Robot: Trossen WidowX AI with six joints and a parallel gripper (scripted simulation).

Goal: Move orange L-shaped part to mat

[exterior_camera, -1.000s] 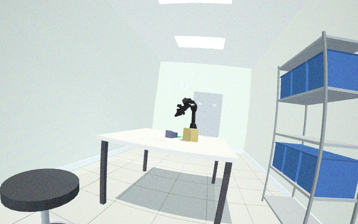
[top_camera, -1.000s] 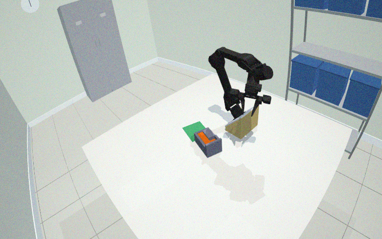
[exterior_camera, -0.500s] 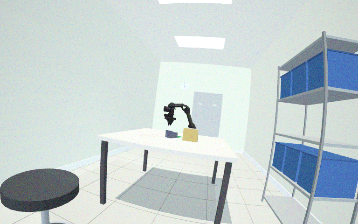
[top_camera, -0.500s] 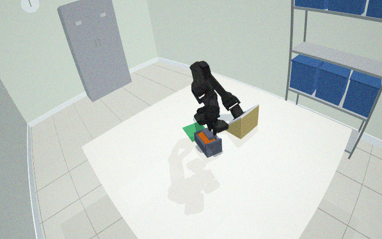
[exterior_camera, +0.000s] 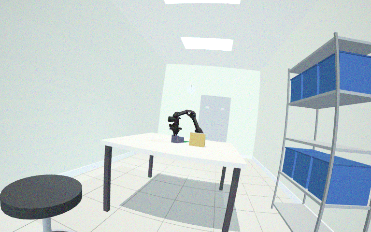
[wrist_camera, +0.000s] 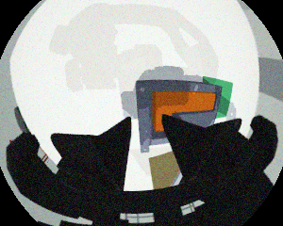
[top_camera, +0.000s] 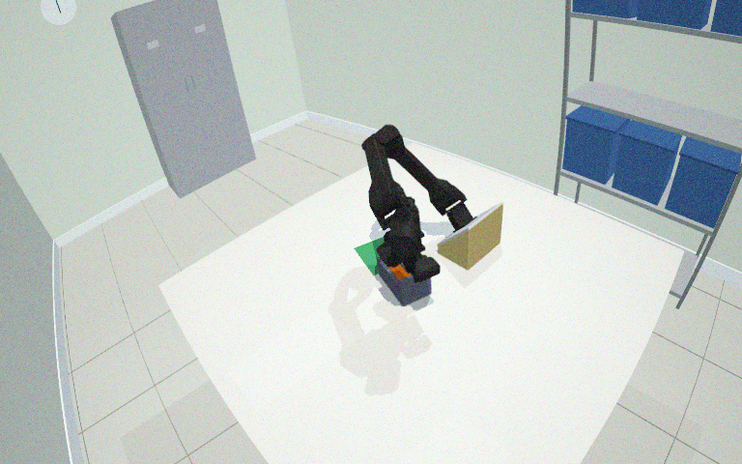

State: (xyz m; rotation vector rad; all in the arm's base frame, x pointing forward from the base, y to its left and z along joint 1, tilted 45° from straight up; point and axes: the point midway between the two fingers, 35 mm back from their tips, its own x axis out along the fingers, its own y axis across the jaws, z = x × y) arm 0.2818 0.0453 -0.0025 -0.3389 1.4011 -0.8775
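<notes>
The orange L-shaped part is 2 cm behind my gripper tip, 5 cm to the right of it and 3 cm below it. Round my gripper tip: green mat (8 cm behind, 21 cm to the right, 9 cm below).
</notes>
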